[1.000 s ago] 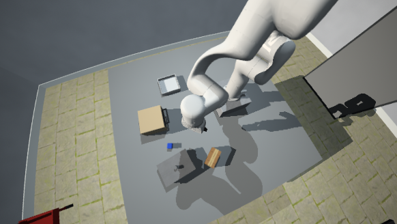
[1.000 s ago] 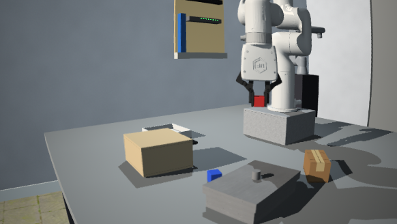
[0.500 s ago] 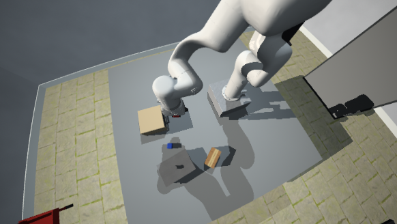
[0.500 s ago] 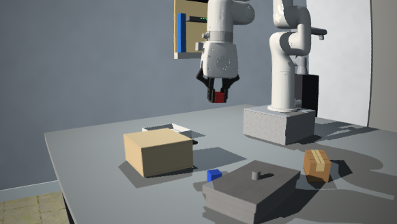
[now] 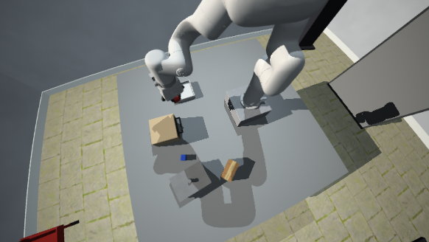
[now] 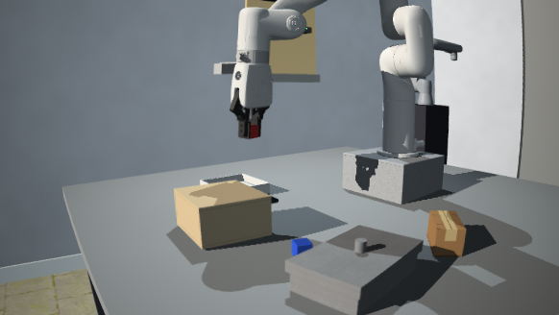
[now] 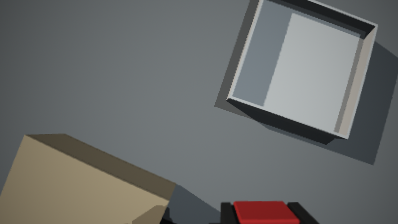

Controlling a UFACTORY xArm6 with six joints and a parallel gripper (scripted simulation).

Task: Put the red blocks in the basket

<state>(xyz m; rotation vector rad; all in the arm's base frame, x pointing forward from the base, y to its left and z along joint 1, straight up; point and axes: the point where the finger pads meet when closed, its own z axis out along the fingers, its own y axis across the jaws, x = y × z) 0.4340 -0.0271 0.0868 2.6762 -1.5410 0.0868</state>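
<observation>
The white basket is 1 cm behind my hand, 16 cm to the right of it and 18 cm below it. Round my hand: blue block 2 cm ahead, 30 cm to the left, 18 cm below; drawer 9 cm ahead, 12 cm to the left, 15 cm below; light wooden cabinet 10 cm ahead, 12 cm to the left, 15 cm below.
</observation>
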